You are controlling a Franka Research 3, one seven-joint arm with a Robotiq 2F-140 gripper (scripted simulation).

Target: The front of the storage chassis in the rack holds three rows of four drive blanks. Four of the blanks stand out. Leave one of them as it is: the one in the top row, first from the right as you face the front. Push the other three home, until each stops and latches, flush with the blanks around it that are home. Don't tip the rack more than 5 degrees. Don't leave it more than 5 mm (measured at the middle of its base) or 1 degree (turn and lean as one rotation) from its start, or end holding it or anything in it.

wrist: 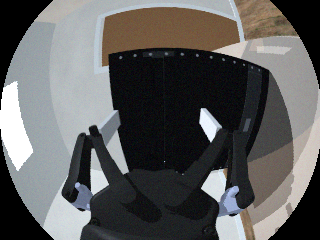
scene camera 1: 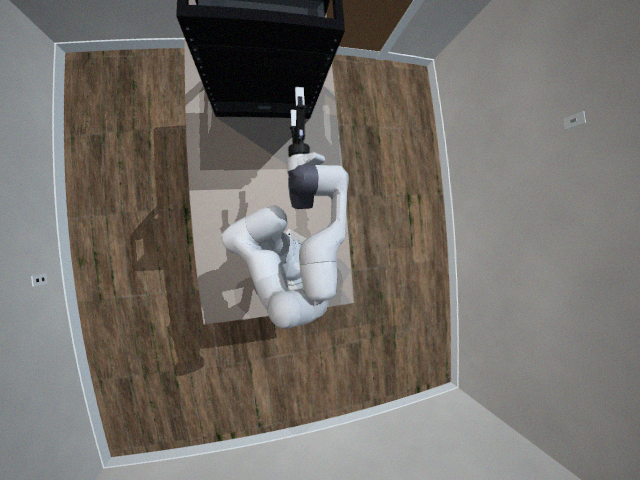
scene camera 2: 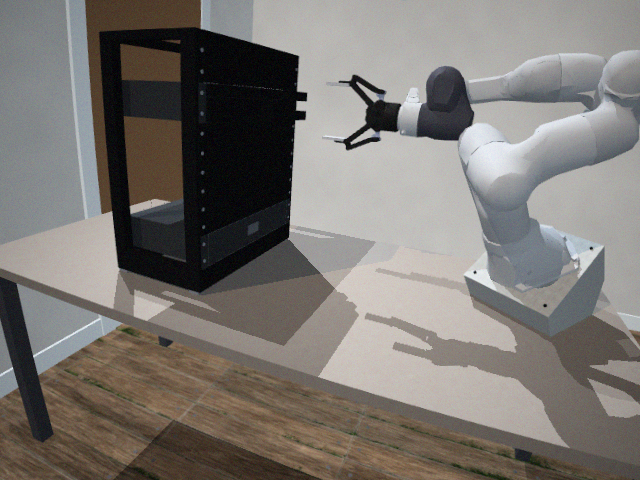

Labels:
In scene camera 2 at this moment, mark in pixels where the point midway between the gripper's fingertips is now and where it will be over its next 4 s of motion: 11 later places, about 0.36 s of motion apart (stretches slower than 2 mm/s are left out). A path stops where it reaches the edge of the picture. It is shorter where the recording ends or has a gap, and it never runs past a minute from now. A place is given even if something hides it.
The gripper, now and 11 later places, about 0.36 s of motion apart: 325, 110; 321, 112; 306, 113; 295, 111; 293, 109; 291, 108; 285, 108; 289, 111; 296, 116; 286, 118; 284, 116; 281, 116

